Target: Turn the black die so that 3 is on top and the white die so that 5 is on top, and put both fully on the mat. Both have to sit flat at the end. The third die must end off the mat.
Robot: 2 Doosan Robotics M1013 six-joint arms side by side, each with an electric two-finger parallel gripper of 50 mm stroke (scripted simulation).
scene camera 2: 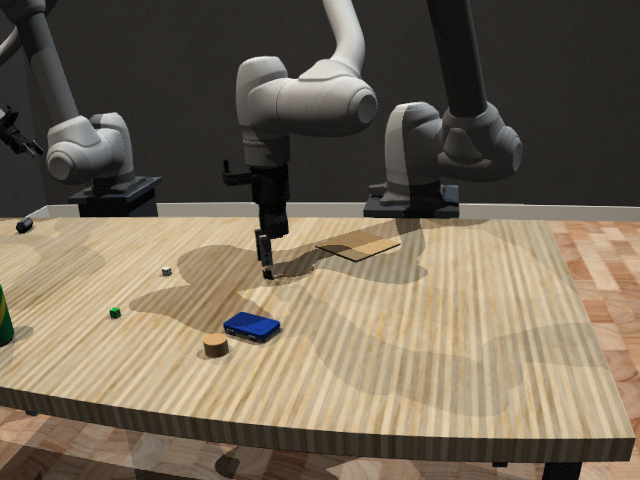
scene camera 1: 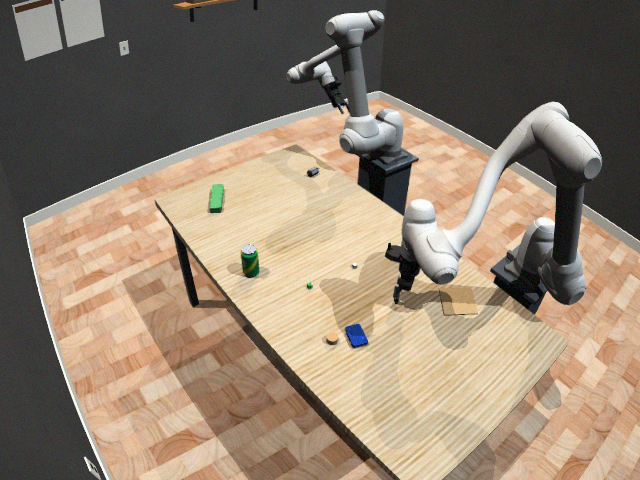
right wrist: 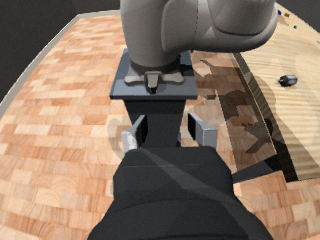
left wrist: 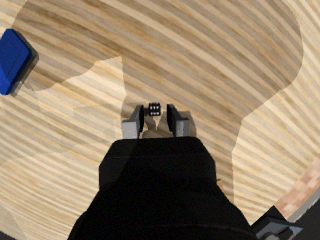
Path:
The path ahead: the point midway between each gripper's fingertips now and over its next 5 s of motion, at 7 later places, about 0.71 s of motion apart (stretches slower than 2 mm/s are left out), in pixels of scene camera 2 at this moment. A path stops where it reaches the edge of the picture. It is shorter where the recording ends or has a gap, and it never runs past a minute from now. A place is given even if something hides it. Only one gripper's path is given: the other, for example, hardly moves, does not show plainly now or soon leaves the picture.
My left gripper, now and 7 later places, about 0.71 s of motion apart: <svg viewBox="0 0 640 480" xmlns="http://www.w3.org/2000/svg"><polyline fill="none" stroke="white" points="265,262 266,265 267,272 267,269 263,233 315,211 358,199 360,213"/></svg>

